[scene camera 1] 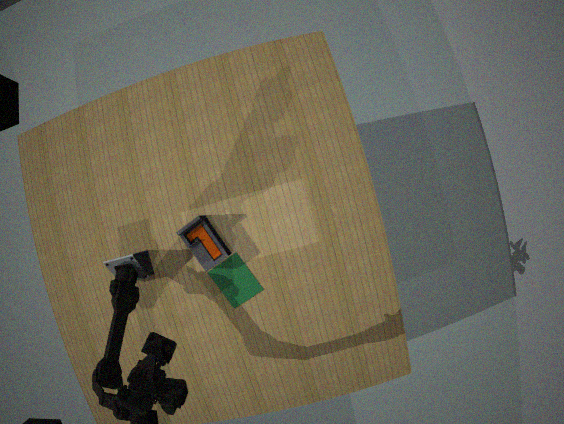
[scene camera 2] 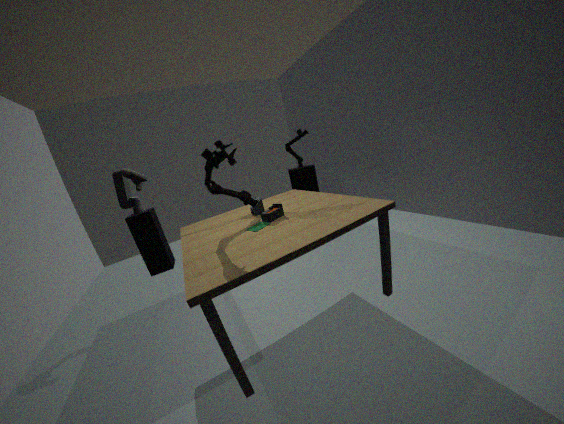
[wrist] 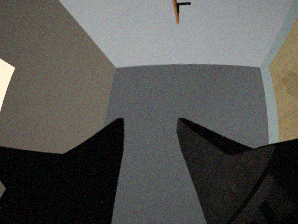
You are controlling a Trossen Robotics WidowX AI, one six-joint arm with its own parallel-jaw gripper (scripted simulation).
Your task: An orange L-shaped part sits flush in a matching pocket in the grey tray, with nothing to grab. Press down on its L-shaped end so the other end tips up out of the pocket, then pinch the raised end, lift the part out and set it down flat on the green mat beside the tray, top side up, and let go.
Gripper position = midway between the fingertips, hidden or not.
Note:
In view: my gripper (scene camera 1: 156, 346) and a green mat (scene camera 1: 234, 279).
My gripper shows as well in the wrist view (wrist: 151, 124).

